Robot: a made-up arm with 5 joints. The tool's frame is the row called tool.
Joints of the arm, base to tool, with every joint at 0 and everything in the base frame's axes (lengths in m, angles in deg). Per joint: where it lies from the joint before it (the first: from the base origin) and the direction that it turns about. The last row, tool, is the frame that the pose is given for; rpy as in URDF.
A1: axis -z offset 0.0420 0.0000 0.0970
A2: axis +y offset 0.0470 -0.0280 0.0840
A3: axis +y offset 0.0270 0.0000 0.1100
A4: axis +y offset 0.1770 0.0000 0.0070
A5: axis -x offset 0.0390 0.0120 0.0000
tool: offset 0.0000 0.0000 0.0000 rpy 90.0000 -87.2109 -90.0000
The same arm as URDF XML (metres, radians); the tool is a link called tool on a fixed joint. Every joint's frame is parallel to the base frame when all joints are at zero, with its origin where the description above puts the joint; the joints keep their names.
<robot name="arm">
  <joint name="tool_fixed" type="fixed">
    <parent link="link5"/>
    <child link="tool"/>
    <origin xyz="0 0 0" rpy="1.5708 -1.5221 -1.5708"/>
  </joint>
  <joint name="A5" type="continuous">
    <parent link="link4"/>
    <child link="link5"/>
    <origin xyz="0.039 0.012 0" rpy="0 0 0"/>
    <axis xyz="-1 0 0"/>
  </joint>
  <joint name="A4" type="continuous">
    <parent link="link3"/>
    <child link="link4"/>
    <origin xyz="0.177 0 0.007" rpy="0 0 0"/>
    <axis xyz="0 1 0"/>
  </joint>
  <joint name="A3" type="continuous">
    <parent link="link2"/>
    <child link="link3"/>
    <origin xyz="0.027 0 0.11" rpy="0 0 0"/>
    <axis xyz="0 1 0"/>
  </joint>
  <joint name="A2" type="continuous">
    <parent link="link1"/>
    <child link="link2"/>
    <origin xyz="0.047 -0.028 0.084" rpy="0 0 0"/>
    <axis xyz="0 1 0"/>
  </joint>
  <joint name="A1" type="continuous">
    <parent link="base_link"/>
    <child link="link1"/>
    <origin xyz="0.042 0 0.097" rpy="0 0 0"/>
    <axis xyz="0 0 -1"/>
  </joint>
  <link name="base_link"/>
  <link name="link1"/>
  <link name="link2"/>
  <link name="link3"/>
  <link name="link4"/>
  <link name="link5"/>
  <link name="tool"/>
</robot>

